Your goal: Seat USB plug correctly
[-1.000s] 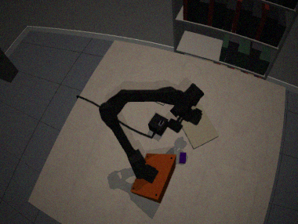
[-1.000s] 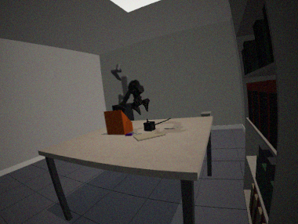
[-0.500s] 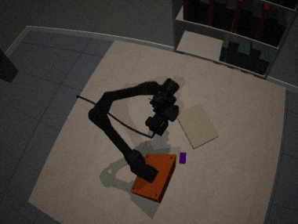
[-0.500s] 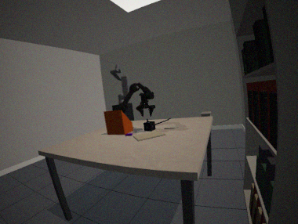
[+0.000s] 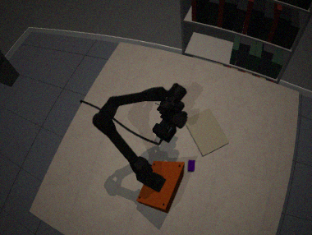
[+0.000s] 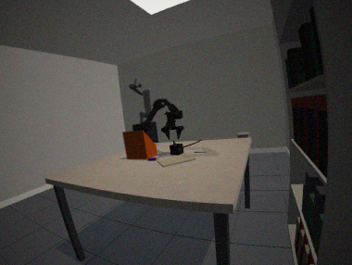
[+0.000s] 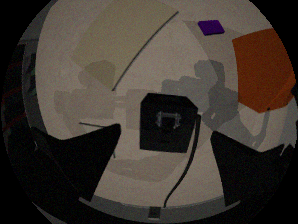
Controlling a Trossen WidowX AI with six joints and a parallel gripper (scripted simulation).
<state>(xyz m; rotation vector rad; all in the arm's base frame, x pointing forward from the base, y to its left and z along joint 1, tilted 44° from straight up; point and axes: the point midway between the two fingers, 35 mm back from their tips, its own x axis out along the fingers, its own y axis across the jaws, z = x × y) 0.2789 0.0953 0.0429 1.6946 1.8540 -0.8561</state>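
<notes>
Now: the grey USB plug 30 mm below my gripper tip. Also, from my gripper tip: flat beige pad (100 mm ahead, 160 mm to the right, 120 mm below); then small purple block (100 mm behind, 170 mm to the right, 120 mm below); then USB socket (10 mm to the left, 50 mm below).
</notes>
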